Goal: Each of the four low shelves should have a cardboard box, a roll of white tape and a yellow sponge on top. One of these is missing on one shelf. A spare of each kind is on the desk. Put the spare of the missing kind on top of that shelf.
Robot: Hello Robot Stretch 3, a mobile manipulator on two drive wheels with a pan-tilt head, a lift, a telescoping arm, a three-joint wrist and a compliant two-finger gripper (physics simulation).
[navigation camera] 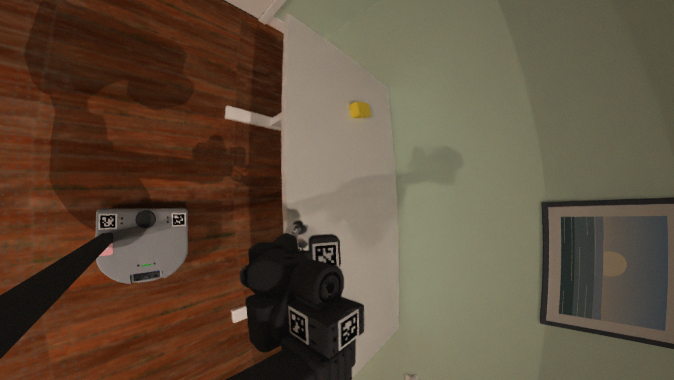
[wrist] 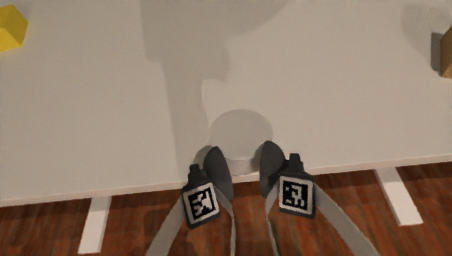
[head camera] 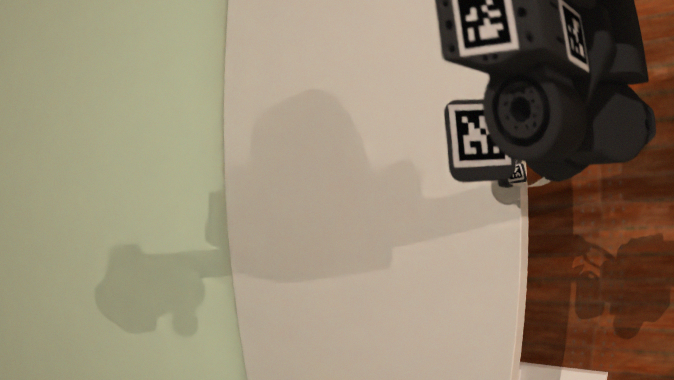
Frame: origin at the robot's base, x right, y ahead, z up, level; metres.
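Where they show: gripper, between the fingertips: (navigation camera: 300,235) (wrist: 243,162); robot's base, origin of its link: (navigation camera: 146,218).
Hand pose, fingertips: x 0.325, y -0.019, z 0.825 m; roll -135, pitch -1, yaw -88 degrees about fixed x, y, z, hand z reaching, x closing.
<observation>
Each offset is from my fingertips to the top centre of the thing. "spot": to the spot under its first point. Level surfaces: height alone.
My gripper (navigation camera: 300,235) (wrist: 243,162) is shut on a roll of white tape @(dy +0.001, dx +0.017, dz +0.018 m) (wrist: 241,131), held by its near edge between the fingertips at the front edge of the white desk @(dz -0.105 m) (head camera: 375,325) (navigation camera: 325,65) (wrist: 90,125). In the head view the wrist hides most of the fingers. The height of the roll over the desk is hard to tell. A yellow sponge @(dy +0.512, dx +0.409, dz -0.060 m) (navigation camera: 360,109) (wrist: 10,29) lies on the desk, at the upper left in the wrist view. Part of a cardboard box @(spot: dy -0.314, dx +0.194, dz -0.091 m) (wrist: 446,54) shows at the right edge of the wrist view. The four low shelves do not show.
White desk legs (navigation camera: 252,118) (wrist: 397,195) reach out over the wooden floor. My base (navigation camera: 142,250) stands on the floor in front of the desk. A green wall (head camera: 110,125) (navigation camera: 465,90) rises behind the desk, with a framed picture (navigation camera: 635,270) on it.
</observation>
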